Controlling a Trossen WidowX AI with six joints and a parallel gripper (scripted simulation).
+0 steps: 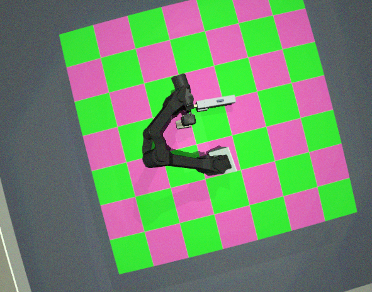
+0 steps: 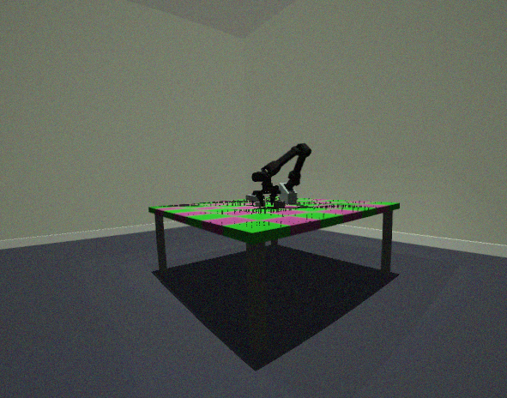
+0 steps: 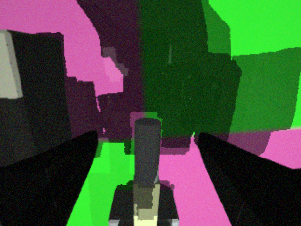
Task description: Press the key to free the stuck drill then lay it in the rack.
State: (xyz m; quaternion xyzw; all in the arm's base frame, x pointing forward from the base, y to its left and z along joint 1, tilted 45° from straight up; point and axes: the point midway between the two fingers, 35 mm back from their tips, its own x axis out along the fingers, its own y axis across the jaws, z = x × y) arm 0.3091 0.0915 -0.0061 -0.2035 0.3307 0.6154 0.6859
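My gripper tip is 1 cm past the drill, 4 cm to the left of it and 4 cm below it. Also, from my gripper tip: small dark pin: 4 cm behind, 16 cm to the right, 4 cm above; grey holder block: 3 cm behind, 14 cm to the right, 4 cm above; rack: 7 cm behind, 4 cm to the left, 1 cm above.
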